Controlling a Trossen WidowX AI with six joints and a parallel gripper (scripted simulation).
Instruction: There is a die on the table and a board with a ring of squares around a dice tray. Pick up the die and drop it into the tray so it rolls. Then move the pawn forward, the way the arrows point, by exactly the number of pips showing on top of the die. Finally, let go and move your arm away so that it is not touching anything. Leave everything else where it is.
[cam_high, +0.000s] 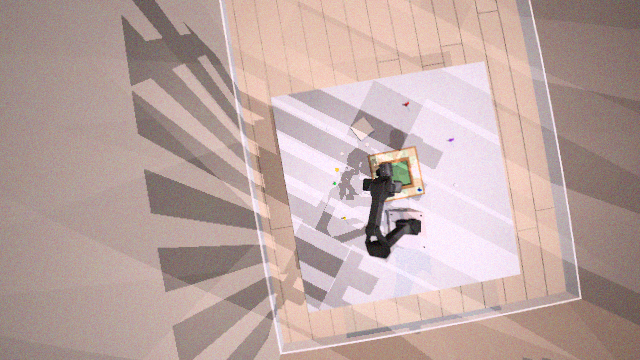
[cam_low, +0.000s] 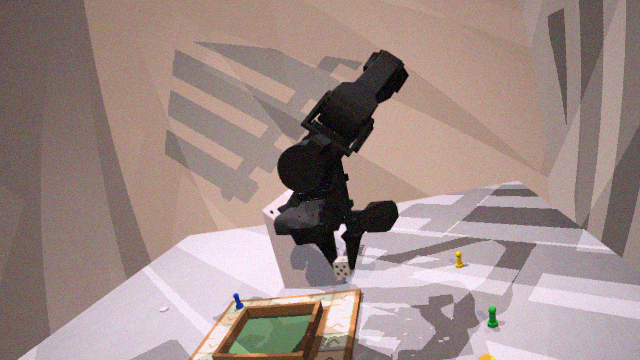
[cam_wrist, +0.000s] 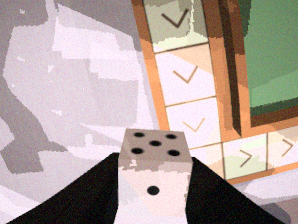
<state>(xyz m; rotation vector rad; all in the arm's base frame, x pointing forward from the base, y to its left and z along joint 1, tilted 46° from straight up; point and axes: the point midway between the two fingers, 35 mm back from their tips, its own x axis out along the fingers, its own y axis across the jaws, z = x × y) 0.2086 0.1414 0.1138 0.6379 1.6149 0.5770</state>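
My gripper tip is 270 mm to the left of the blue pawn, 90 mm above it and 30 mm past it. Round my gripper tip: green pawn 220 mm to the left, 100 mm below, 10 mm ahead; then white die right at my gripper tip; then yellow pawn 190 mm behind, 170 mm to the left, 100 mm below.
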